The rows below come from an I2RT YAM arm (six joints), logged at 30 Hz.
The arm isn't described. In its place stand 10 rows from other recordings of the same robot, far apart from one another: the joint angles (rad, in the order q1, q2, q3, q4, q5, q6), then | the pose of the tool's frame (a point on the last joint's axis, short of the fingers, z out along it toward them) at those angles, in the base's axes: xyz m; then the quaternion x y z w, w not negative.
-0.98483, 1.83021, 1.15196, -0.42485, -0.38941, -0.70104 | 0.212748 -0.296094 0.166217 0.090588 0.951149 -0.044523 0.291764
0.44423, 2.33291, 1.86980, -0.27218, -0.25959, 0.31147 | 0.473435 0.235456 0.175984 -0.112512 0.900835 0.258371 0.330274
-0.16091, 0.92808, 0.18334, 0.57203, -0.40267, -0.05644 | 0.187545 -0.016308 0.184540 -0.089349 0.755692 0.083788 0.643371
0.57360, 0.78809, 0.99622, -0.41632, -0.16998, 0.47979 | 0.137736 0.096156 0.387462 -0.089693 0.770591 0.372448 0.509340
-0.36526, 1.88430, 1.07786, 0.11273, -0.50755, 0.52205 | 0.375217 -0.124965 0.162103 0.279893 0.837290 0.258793 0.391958
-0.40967, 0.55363, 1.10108, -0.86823, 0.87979, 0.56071 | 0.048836 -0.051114 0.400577 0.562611 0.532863 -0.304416 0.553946
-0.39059, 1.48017, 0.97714, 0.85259, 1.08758, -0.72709 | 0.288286 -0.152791 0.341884 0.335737 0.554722 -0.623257 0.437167
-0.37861, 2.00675, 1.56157, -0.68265, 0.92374, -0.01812 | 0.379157 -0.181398 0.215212 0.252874 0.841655 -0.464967 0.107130
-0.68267, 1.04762, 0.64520, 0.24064, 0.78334, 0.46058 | 0.166448 -0.167714 0.285459 0.588917 0.458522 -0.355399 0.562695
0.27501, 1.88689, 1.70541, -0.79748, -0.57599, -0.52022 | 0.391070 0.130492 0.293026 -0.431502 0.813519 0.235450 0.310736
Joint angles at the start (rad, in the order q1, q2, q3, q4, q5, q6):
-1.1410 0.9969 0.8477 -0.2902 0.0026 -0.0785
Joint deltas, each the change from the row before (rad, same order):
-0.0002 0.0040 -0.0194 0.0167 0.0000 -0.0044
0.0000 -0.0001 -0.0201 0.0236 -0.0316 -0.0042
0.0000 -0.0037 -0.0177 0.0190 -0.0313 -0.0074
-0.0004 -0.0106 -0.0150 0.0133 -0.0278 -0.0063
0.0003 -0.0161 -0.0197 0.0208 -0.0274 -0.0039
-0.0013 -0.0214 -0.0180 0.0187 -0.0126 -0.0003
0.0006 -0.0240 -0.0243 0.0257 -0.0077 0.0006
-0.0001 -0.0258 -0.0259 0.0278 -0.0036 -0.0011
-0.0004 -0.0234 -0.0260 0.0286 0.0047 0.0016
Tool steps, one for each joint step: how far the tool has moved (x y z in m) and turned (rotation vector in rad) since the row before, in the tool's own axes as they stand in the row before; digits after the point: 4 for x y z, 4 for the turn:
0.0050 0.0004 0.0035 -0.0004 0.0067 -0.0043
0.0039 0.0015 0.0024 -0.0312 -0.0063 -0.0042
0.0033 0.0014 0.0011 -0.0307 -0.0078 -0.0076
0.0023 0.0012 -0.0010 -0.0264 -0.0115 -0.0068
0.0024 0.0015 -0.0018 -0.0258 -0.0198 -0.0058
0.0016 0.0007 -0.0033 -0.0090 -0.0231 -0.0025
0.0026 0.0011 -0.0033 -0.0056 -0.0259 -0.0030
0.0027 0.0009 -0.0036 -0.0006 -0.0277 -0.0049
0.0030 0.0005 -0.0030 0.0077 -0.0251 -0.0018

